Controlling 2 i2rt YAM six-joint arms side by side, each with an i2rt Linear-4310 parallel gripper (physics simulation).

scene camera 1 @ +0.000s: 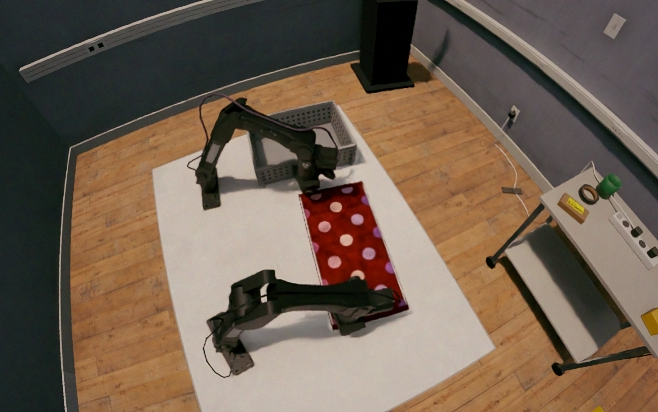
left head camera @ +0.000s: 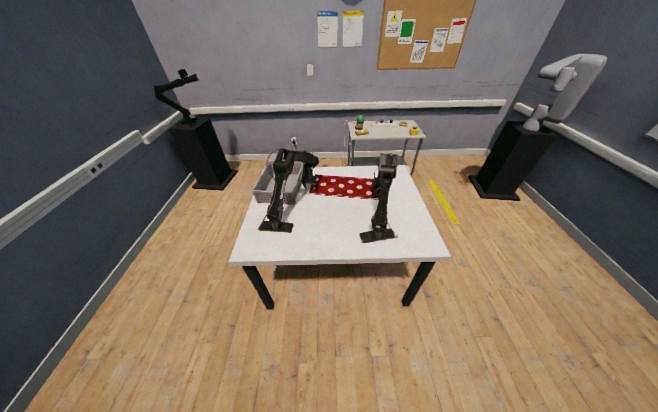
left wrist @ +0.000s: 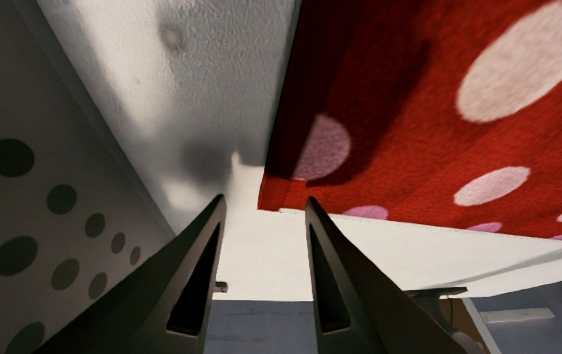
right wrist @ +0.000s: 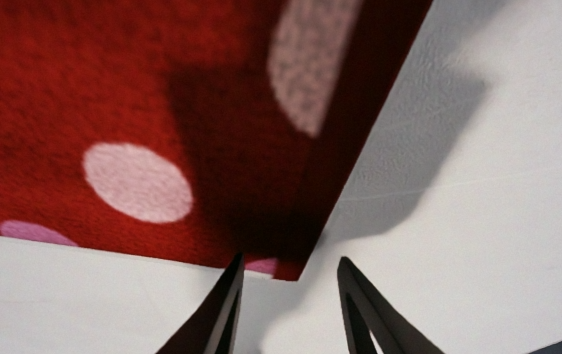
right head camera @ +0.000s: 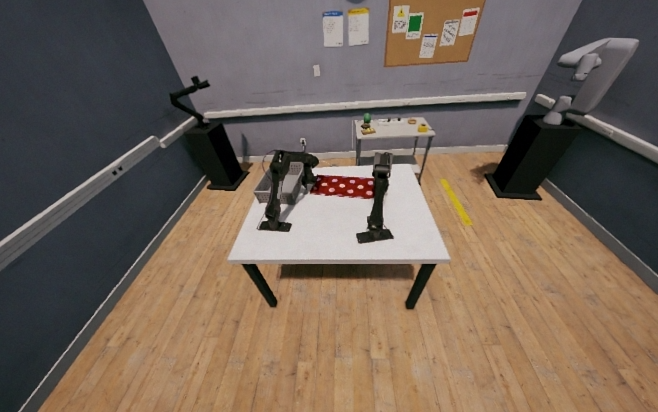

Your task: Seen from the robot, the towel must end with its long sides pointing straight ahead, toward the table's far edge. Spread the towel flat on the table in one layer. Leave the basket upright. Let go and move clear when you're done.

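Observation:
The red towel with pale dots [left head camera: 342, 186] [right head camera: 342, 186] [scene camera 1: 346, 240] [left wrist: 400, 150] [right wrist: 135, 110] lies on the table, its long sides running left to right in the head views. Whether it is one layer is unclear. My left gripper [scene camera 1: 310, 190] [left wrist: 266, 201] is partly open, low over the towel's near left corner. My right gripper [right wrist: 291, 262] is partly open, low over the near right corner; its arm hides part of that end in scene camera 1. No cloth shows clamped between either pair of fingers. The grey basket [left head camera: 262, 196] [scene camera 1: 277, 174] stands upright.
The basket's perforated wall [left wrist: 90, 190] is close beside my left gripper. The white table [left head camera: 325, 240] [scene camera 1: 240, 235] bears both arm bases. A side cart [left head camera: 385, 131] [scene camera 1: 607, 260] with small items stands beyond the table's far edge.

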